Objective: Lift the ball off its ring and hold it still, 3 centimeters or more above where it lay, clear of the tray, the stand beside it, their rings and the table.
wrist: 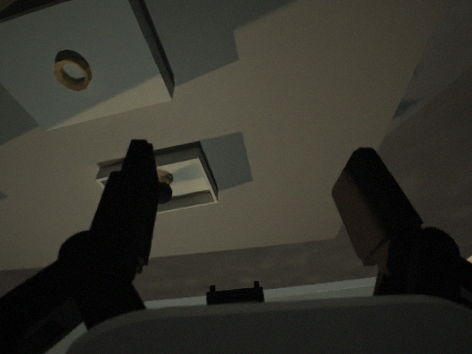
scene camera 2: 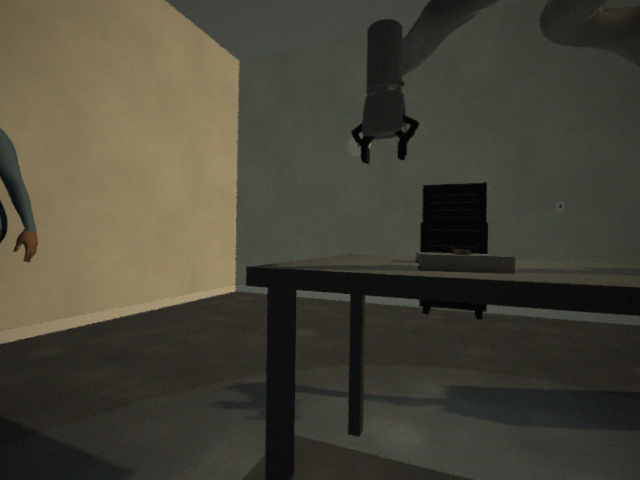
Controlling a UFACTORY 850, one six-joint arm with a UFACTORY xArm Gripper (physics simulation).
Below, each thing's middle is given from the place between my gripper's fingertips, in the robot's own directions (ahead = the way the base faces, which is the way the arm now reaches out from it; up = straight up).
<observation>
My gripper is now 29 cm to the left of the shallow pale tray (wrist: pixel 186 172), 24 cm above it and 14 cm past it. Also, from my hand: pale block-shaped stand (scene camera 2: pixel 461 260) 24 cm below, 18 cm behind, 5 cm to the right.
</observation>
